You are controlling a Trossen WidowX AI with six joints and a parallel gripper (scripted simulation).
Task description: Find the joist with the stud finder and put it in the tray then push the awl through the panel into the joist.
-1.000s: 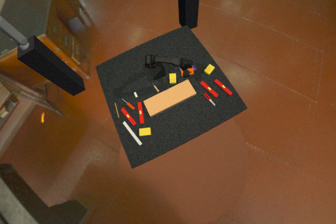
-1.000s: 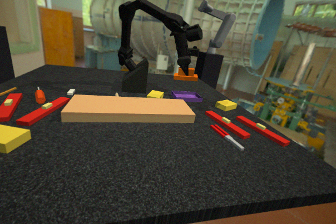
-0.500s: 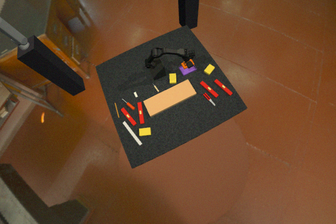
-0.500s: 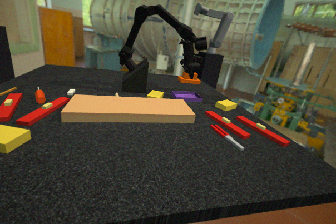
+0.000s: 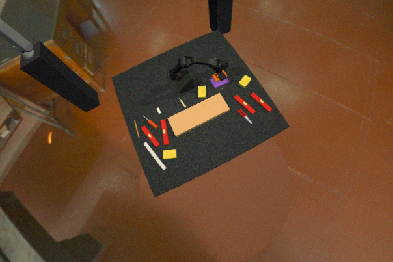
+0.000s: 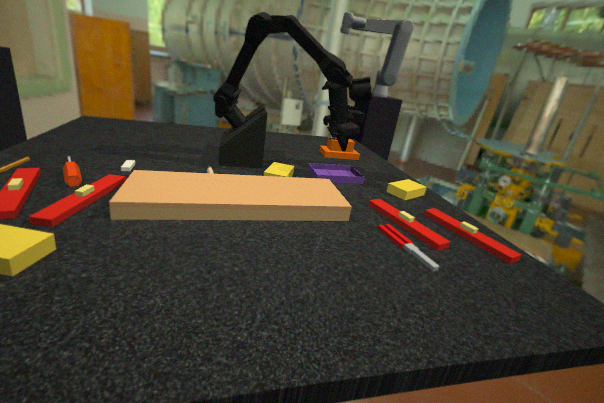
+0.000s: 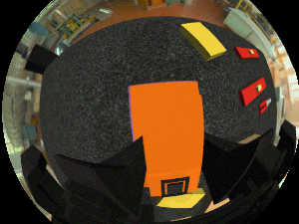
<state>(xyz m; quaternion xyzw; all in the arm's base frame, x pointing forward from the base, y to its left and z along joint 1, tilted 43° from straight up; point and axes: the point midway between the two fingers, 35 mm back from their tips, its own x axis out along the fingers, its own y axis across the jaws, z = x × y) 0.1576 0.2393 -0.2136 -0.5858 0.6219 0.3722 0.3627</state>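
Right now my gripper tip is 1 cm to the left of the purple tray and 9 cm above it. Round my gripper tip: small white block: 1 cm ahead, 64 cm to the right, 9 cm below; then awl: 3 cm ahead, 42 cm to the right, 9 cm below; then orange stud finder: 2 cm to the right, 2 cm above.
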